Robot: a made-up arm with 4 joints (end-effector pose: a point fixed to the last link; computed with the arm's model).
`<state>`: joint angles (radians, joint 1 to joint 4).
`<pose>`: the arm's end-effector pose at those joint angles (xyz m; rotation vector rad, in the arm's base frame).
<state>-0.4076 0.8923 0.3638 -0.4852</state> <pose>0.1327 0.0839 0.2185 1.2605 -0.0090 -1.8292</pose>
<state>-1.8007 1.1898 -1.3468 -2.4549</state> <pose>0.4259 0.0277 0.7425 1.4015 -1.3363 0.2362</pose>
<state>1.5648 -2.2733 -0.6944 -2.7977</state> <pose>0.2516 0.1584 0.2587 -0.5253 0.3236 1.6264</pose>
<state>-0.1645 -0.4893 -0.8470 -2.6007</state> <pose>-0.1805 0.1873 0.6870 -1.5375 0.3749 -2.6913</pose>
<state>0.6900 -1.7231 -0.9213 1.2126</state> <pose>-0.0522 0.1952 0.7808 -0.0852 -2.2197 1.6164</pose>
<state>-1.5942 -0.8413 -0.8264 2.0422</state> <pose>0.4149 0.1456 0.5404 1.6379 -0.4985 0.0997</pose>
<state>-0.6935 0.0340 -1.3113 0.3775</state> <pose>-0.0964 -0.2359 0.5835 -0.1191 -1.8282 -1.5205</pose>
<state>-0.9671 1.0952 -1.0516 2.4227</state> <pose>0.1342 -0.2546 0.6745 0.9869 -2.3395 -0.6906</pose>
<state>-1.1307 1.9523 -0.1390 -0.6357</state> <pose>-0.0349 0.3442 0.5094 -0.2808 -1.0414 2.7202</pose>
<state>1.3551 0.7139 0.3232 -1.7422</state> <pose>0.2996 -0.1157 0.3506 1.1494 -0.8212 -1.1010</pose>
